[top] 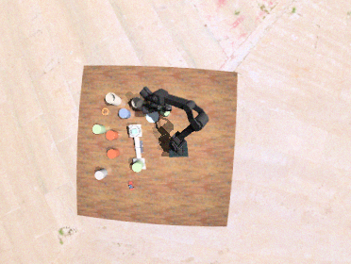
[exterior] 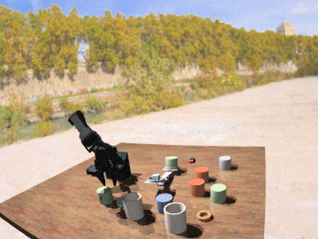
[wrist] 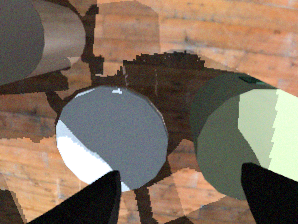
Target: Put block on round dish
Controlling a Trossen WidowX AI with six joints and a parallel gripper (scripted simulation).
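My gripper tip is now 15 cm short of the grey-green block, 17 cm to the right of it and 1 cm above it. From my gripper tip the other things lie so: round white dish: 5 cm ahead, 4 cm to the left, 9 cm below; blue cylinder: 24 cm ahead, 6 cm to the left, 6 cm below; balance: 12 cm ahead, 29 cm to the left, 6 cm below.
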